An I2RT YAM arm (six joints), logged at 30 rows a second.
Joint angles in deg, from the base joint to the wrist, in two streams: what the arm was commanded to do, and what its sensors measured. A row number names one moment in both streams.
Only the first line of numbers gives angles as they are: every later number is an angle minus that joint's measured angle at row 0.
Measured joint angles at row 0: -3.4 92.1 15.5 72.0 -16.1 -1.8
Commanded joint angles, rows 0 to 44: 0.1 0.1 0.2 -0.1 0.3 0.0; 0.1 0.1 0.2 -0.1 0.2 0.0; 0.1 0.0 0.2 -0.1 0.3 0.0; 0.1 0.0 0.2 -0.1 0.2 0.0; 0.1 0.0 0.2 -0.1 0.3 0.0; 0.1 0.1 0.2 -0.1 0.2 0.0; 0.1 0.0 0.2 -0.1 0.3 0.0; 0.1 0.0 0.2 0.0 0.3 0.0; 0.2 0.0 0.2 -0.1 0.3 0.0; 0.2 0.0 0.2 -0.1 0.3 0.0; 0.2 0.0 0.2 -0.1 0.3 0.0; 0.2 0.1 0.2 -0.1 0.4 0.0; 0.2 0.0 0.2 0.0 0.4 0.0; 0.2 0.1 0.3 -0.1 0.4 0.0; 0.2 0.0 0.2 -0.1 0.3 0.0; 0.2 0.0 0.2 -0.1 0.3 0.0; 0.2 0.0 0.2 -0.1 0.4 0.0; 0.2 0.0 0.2 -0.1 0.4 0.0; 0.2 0.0 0.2 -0.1 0.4 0.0; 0.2 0.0 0.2 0.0 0.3 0.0; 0.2 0.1 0.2 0.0 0.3 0.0; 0.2 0.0 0.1 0.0 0.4 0.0; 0.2 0.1 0.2 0.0 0.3 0.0; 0.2 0.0 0.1 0.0 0.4 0.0; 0.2 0.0 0.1 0.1 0.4 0.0; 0.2 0.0 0.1 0.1 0.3 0.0; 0.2 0.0 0.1 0.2 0.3 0.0; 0.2 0.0 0.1 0.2 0.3 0.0; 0.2 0.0 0.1 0.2 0.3 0.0; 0.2 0.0 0.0 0.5 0.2 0.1; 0.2 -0.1 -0.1 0.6 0.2 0.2; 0.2 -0.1 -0.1 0.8 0.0 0.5; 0.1 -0.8 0.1 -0.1 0.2 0.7; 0.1 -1.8 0.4 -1.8 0.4 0.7; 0.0 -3.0 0.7 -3.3 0.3 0.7; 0.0 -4.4 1.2 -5.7 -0.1 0.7; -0.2 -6.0 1.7 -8.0 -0.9 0.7; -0.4 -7.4 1.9 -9.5 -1.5 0.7; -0.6 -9.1 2.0 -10.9 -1.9 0.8; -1.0 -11.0 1.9 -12.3 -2.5 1.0; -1.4 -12.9 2.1 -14.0 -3.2 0.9; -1.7 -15.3 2.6 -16.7 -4.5 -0.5; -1.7 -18.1 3.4 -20.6 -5.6 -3.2; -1.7 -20.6 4.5 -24.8 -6.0 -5.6; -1.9 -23.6 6.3 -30.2 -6.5 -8.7
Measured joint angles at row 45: -1.8 -19.2 4.0 -18.4 -3.5 -2.1
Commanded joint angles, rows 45 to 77: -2.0 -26.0 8.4 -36.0 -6.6 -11.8; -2.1 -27.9 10.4 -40.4 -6.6 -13.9; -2.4 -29.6 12.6 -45.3 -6.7 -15.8; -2.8 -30.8 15.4 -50.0 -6.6 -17.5; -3.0 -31.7 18.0 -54.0 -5.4 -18.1; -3.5 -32.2 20.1 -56.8 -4.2 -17.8; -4.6 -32.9 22.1 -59.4 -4.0 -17.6; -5.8 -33.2 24.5 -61.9 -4.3 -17.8; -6.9 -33.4 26.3 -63.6 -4.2 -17.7; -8.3 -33.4 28.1 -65.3 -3.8 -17.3; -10.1 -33.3 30.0 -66.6 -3.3 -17.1; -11.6 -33.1 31.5 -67.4 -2.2 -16.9; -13.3 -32.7 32.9 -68.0 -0.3 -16.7; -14.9 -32.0 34.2 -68.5 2.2 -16.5; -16.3 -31.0 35.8 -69.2 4.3 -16.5; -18.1 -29.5 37.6 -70.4 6.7 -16.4; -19.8 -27.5 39.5 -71.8 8.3 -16.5; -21.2 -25.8 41.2 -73.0 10.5 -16.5; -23.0 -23.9 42.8 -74.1 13.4 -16.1; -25.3 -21.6 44.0 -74.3 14.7 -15.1; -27.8 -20.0 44.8 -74.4 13.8 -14.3; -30.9 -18.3 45.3 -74.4 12.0 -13.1; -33.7 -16.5 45.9 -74.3 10.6 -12.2; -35.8 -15.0 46.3 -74.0 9.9 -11.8; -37.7 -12.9 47.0 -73.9 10.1 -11.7; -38.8 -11.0 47.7 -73.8 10.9 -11.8; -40.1 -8.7 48.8 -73.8 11.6 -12.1; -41.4 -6.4 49.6 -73.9 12.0 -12.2; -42.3 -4.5 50.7 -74.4 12.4 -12.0; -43.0 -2.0 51.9 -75.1 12.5 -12.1; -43.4 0.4 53.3 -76.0 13.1 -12.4; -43.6 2.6 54.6 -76.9 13.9 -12.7; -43.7 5.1 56.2 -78.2 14.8 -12.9
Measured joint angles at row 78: -43.4 1.4 53.9 -75.0 12.8 -12.9
